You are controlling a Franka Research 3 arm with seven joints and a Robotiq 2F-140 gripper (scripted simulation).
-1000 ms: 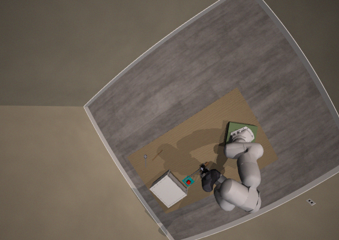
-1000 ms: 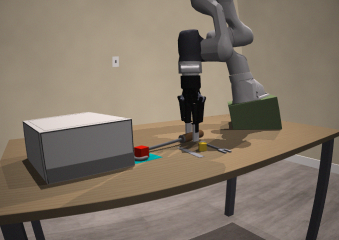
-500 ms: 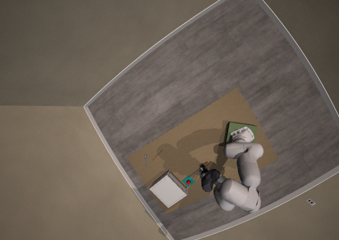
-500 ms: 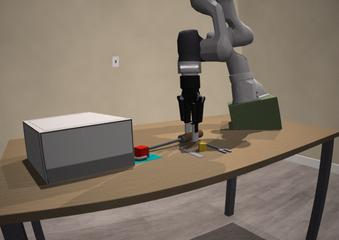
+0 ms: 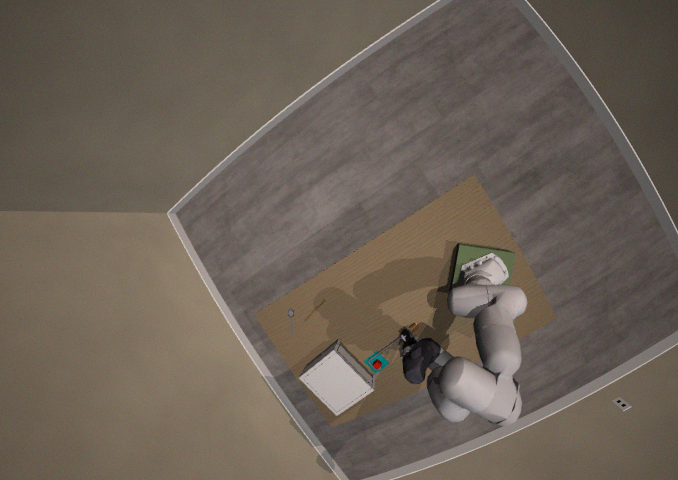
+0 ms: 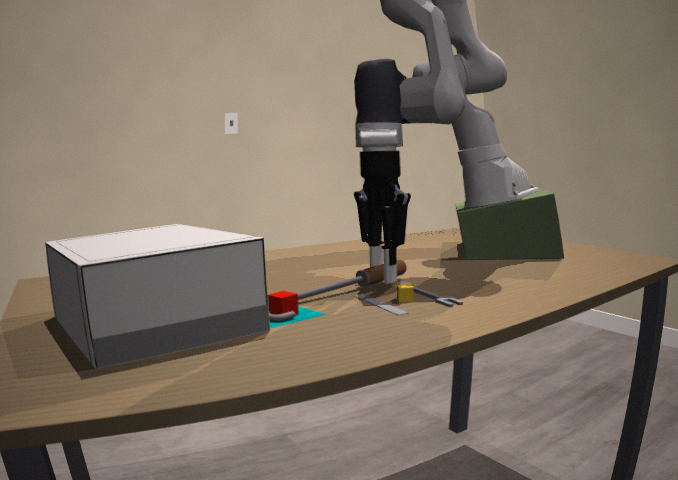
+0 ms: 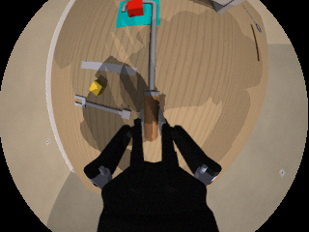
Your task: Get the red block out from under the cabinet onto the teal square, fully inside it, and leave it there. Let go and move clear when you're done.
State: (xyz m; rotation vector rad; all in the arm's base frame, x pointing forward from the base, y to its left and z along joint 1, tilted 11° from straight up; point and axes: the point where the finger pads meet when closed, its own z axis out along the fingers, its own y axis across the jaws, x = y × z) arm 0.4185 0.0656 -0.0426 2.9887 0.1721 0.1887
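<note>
The hooked tool lies 120 mm ahead of my hand, 50 mm to the left of it and 20 mm below it. The rest, counted from my hand: yellow cube 50 mm ahead, 130 mm to the left, 20 mm below; flat metal strip 100 mm ahead, 120 mm to the left, 40 mm below; forked tool 130 mm to the left, 30 mm below.
</note>
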